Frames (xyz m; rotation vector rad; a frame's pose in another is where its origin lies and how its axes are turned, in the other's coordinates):
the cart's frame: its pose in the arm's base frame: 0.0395 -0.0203 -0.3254 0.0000 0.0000 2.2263
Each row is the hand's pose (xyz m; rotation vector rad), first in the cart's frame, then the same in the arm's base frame.
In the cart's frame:
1: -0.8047 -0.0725 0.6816 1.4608 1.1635 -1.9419
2: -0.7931 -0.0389 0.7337 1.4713 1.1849 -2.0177
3: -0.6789 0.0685 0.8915 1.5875 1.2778 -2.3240
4: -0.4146 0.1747 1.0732 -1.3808 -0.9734 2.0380
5: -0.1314 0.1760 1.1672 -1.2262 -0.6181 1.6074
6: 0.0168 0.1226 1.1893 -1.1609 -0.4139 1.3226
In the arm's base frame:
1: 0.5875 -0.6140 0.3562 -0.3176 1.4549 -0.2457
2: 0.5538 -0.6253 0.4083 -0.3236 1.4446 -0.3274
3: 0.3990 -0.6002 0.5661 -0.3223 1.4409 -0.6931
4: 0.1537 -0.4555 0.7478 -0.2270 1.4398 -1.2940
5: -0.0199 -0.2317 0.8418 -0.0134 1.4466 -1.8757
6: -0.0679 -0.0817 0.8639 0.1683 1.4546 -2.2110

